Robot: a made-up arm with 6 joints. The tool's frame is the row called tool.
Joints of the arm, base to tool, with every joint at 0 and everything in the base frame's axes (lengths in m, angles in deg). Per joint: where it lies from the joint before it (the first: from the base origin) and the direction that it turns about. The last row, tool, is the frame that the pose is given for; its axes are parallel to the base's.
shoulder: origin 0 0 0.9 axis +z
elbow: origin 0.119 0 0 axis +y
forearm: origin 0 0 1.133 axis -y
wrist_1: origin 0 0 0.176 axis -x
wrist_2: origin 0.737 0 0 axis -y
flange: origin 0.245 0 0 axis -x
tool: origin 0 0 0
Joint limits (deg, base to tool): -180..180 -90..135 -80.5..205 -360..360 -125..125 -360..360
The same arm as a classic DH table. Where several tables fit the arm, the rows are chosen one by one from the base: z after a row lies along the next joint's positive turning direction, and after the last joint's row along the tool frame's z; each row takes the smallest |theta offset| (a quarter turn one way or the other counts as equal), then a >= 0, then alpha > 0; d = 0 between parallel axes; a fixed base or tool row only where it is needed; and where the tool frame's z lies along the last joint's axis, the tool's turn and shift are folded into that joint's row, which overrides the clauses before.
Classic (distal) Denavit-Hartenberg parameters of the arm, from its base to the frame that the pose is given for. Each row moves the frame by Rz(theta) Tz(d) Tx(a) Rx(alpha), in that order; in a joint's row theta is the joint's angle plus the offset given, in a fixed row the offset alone. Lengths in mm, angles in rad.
shoulder: a 119, alpha -1.5708, d 900, theta0 0
elbow: a 1133, alpha 3.1416, d 0, theta0 -1.5708
forearm: a 176, alpha -1.5708, d 0, theta0 0
wrist_1: a 0, alpha 1.5708, d -737, theta0 0
wrist_2: a 0, alpha -1.5708, d 0, theta0 0
flange: a 0, alpha 1.5708, d -245, theta0 1.5708
tool (fixed): a 0, alpha 0, d 0, theta0 -1.5708
Joint limits (rad, base to tool): -3.1416..3.1416 -1.5708..2.3562 -1.405..3.5779 -6.2832..6.2832 -2.1817..2.1817 -6.2832..6.2832

